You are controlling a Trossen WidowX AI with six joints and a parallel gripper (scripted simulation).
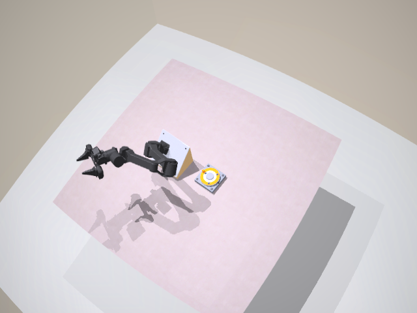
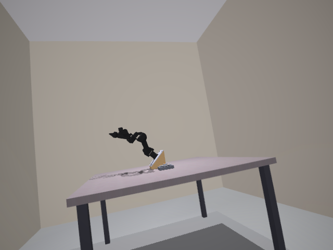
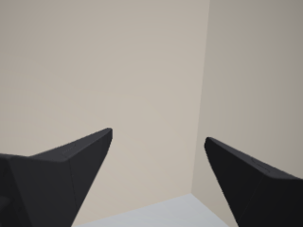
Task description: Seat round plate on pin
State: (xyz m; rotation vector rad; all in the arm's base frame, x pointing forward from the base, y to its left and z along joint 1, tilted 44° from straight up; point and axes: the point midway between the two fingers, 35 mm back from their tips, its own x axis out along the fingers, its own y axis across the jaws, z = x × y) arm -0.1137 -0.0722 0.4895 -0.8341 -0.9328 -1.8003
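Right now the round plate is 45 cm to the left of my gripper tip, 41 cm ahead of it and 37 cm below it. Also, from my gripper tip: grey square base 44 cm to the left, 43 cm ahead, 39 cm below.
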